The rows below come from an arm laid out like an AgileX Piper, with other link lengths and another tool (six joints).
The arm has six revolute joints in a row. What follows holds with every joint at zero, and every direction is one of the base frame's.
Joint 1 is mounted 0.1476 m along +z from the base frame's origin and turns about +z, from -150 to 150 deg.
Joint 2 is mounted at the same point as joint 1 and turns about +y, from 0 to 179.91 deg.
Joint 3 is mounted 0.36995 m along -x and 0.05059 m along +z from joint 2 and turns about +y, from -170 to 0 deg.
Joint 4 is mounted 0.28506 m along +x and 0.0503 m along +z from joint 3 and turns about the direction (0.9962, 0, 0.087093), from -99.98 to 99.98 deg.
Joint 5 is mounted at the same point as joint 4 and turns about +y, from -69.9 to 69.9 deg.
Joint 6 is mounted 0.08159 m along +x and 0.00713 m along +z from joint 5 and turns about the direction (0.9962, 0, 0.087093), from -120 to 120 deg.
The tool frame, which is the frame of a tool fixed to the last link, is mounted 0.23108 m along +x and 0.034 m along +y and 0.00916 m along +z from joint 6; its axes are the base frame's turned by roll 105.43, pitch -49.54 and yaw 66.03 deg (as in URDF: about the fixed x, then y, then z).
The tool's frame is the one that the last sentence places.
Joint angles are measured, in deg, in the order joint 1, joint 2, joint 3, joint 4, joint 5, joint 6. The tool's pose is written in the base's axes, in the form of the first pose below.
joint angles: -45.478 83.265 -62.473 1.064 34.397 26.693
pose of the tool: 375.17 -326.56 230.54 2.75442 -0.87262 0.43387
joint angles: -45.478 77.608 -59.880 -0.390 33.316 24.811
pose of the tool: 358.98 -316.06 258.37 2.69405 -0.79829 0.48962
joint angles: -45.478 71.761 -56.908 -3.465 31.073 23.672
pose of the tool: 340.40 -309.17 286.22 2.60492 -0.71985 0.54365
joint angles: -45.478 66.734 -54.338 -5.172 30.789 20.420
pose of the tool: 320.94 -296.05 300.60 2.54854 -0.62503 0.54691
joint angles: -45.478 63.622 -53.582 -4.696 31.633 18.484
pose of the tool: 311.29 -284.86 312.36 2.52711 -0.59074 0.56397
